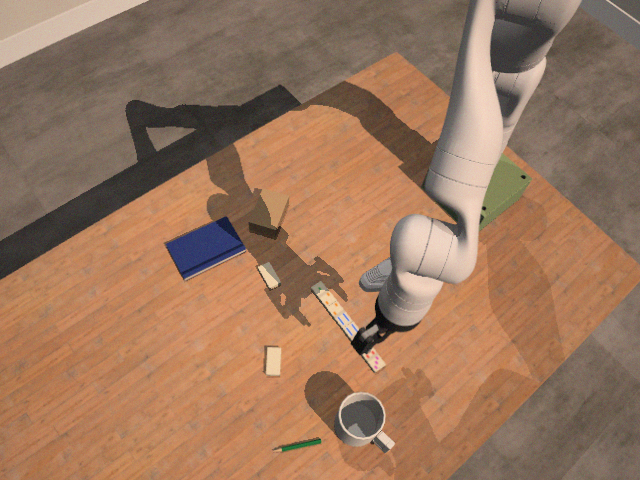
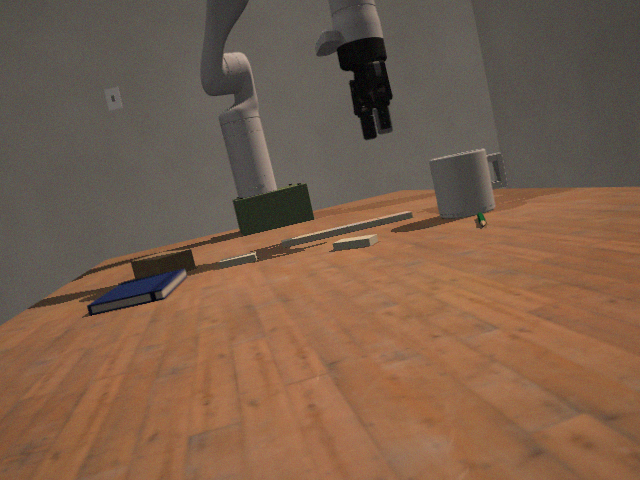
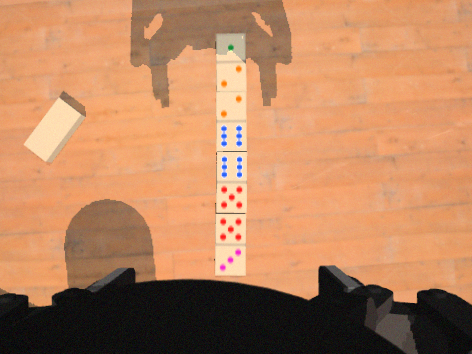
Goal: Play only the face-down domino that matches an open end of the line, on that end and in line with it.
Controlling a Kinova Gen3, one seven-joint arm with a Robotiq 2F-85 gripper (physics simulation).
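Seen in the pictures: gripper, fingertip midpoint: (image 1: pixel 384 334) (image 2: pixel 377 136); arm's base, origin of the base link: (image 2: pixel 258 194).
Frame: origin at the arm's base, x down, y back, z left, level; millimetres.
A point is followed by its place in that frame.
Note:
A straight line of face-up dominoes (image 1: pixel 343 318) @[x 72, y -408, z 128 mm] (image 2: pixel 346 228) @[x 74, y -420, z 140 mm] (image 3: pixel 231 136) @[x 72, y -408, z 129 mm] runs across the table. Its far half shows one green pip, then come two-two, six-six and five-five joins. The end domino (image 1: pixel 373 358) @[x 72, y -403, z 225 mm] (image 3: pixel 230 241) @[x 72, y -404, z 219 mm] shows red five and pink three; its five lies against the line's red five, in line with it. A face-down domino (image 1: pixel 272 361) @[x 72, y -570, z 131 mm] (image 2: pixel 355 242) @[x 75, y -582, z 130 mm] (image 3: pixel 54 130) @[x 72, y -565, z 132 mm] lies to one side of the line. Another face-down domino (image 1: pixel 269 275) @[x 72, y -486, z -26 mm] (image 2: pixel 237 259) @[x 74, y -498, z -28 mm] lies near the green-pip end. My gripper (image 1: pixel 364 342) (image 2: pixel 376 133) @[x -56, y -402, z 222 mm] (image 3: pixel 226 288) @[x -56, y -402, z 222 mm] is open and empty, high above the table.
A grey mug (image 1: pixel 361 441) @[x 17, y -521, z 344 mm] (image 2: pixel 462 183) @[x 35, y -537, z 296 mm] stands beyond the pink-three end, with a green pencil (image 1: pixel 300 444) @[x 75, y -604, z 287 mm] (image 2: pixel 481 220) @[x 75, y -633, z 277 mm] beside it. A blue book (image 1: pixel 204 246) @[x 70, y -569, z -150 mm] (image 2: pixel 136 290) @[x 70, y -603, z -145 mm] and a brown block (image 1: pixel 276 207) @[x 51, y -399, z -148 mm] (image 2: pixel 162 263) @[x 60, y -462, z -141 mm] are near the other end. A green box (image 1: pixel 504 188) @[x -2, y 32, z 80 mm] (image 2: pixel 273 209) @[x 39, y -66, z 28 mm] stands near the arm's base.

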